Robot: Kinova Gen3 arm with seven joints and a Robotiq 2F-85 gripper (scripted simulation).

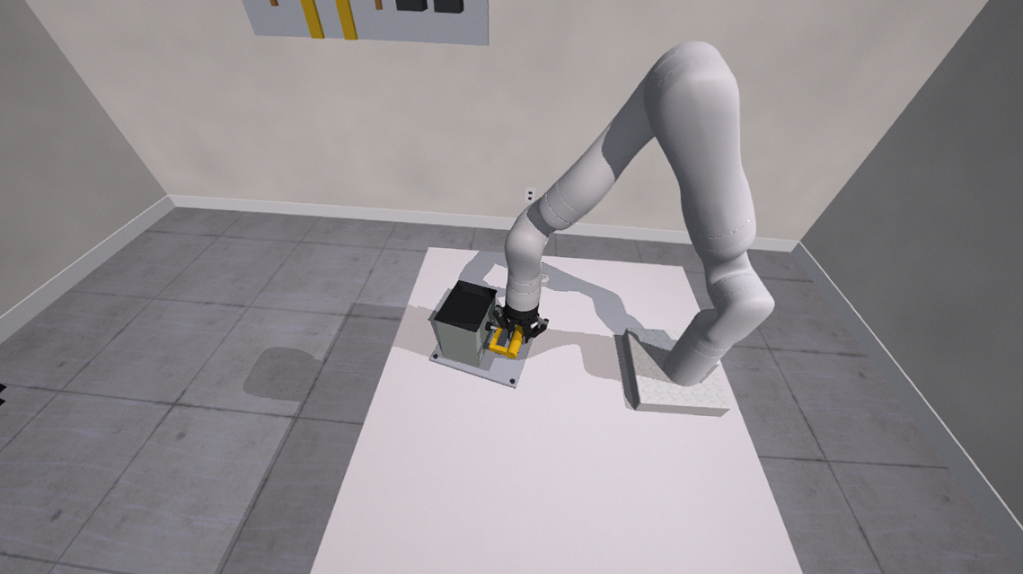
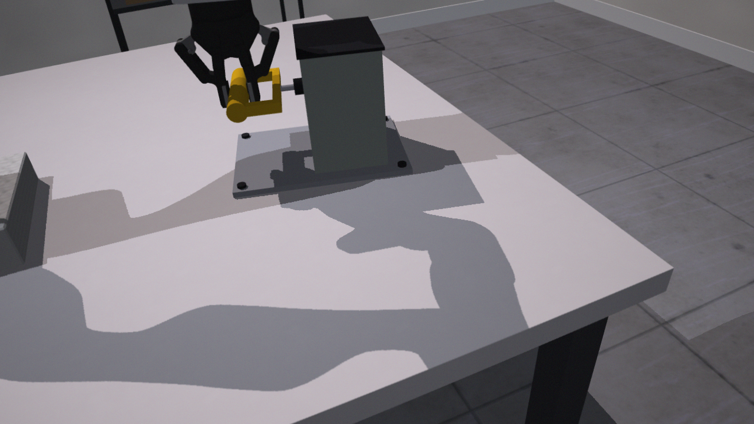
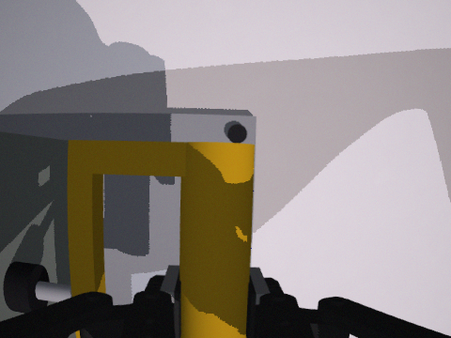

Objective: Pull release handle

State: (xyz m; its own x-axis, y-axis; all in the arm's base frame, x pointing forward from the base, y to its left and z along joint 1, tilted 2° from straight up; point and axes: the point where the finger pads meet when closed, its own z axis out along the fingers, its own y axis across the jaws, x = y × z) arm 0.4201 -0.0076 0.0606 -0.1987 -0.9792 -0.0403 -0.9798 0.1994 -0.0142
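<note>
My gripper is now 5 cm short of the grip and 1 cm to the left of it.
</note>
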